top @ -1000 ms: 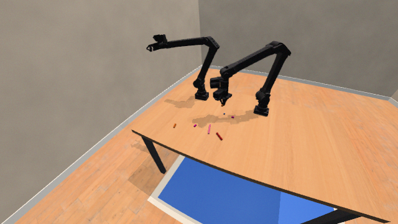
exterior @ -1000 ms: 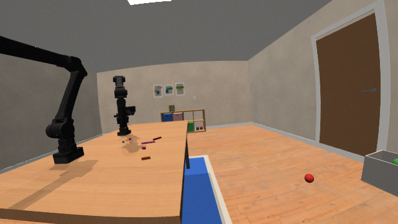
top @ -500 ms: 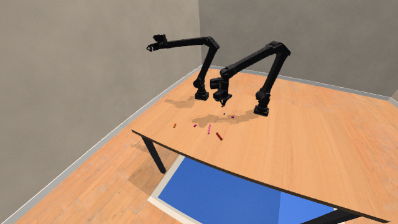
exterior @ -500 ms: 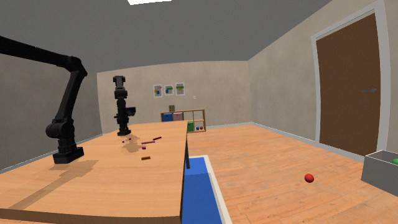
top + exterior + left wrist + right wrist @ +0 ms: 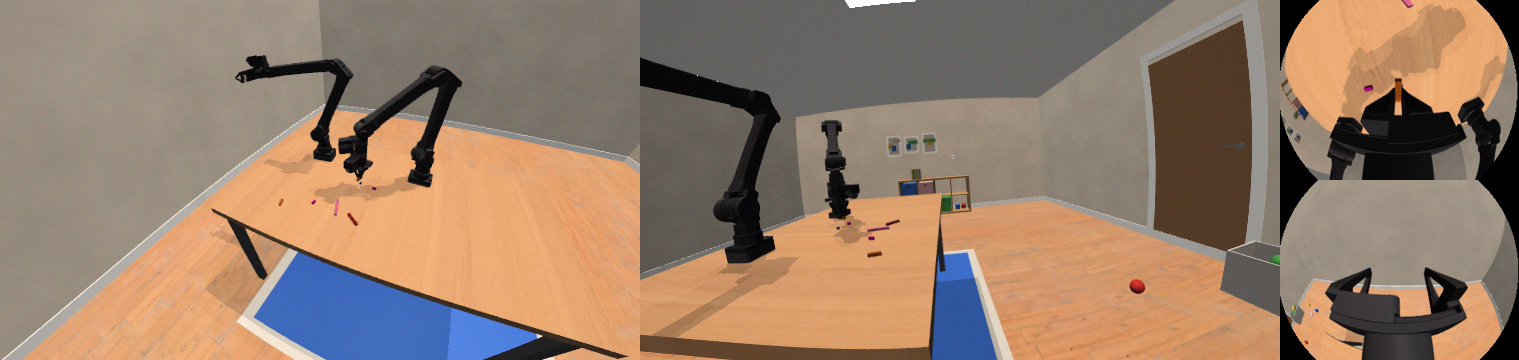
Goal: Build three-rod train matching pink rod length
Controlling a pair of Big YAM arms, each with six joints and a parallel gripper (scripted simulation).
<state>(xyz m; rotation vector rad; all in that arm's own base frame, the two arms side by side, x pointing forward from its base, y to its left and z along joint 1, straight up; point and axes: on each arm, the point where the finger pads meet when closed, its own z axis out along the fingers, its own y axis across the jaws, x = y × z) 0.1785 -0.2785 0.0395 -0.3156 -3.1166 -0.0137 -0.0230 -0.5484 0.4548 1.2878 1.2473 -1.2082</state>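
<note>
The tiny blue rod lies 20 mm behind my left hand and 50 mm below it. The rest, counted from my left hand: red rod: 220 mm ahead, 60 mm to the left, 50 mm below; pink rod: 190 mm ahead, 30 mm to the right, 50 mm below.
</note>
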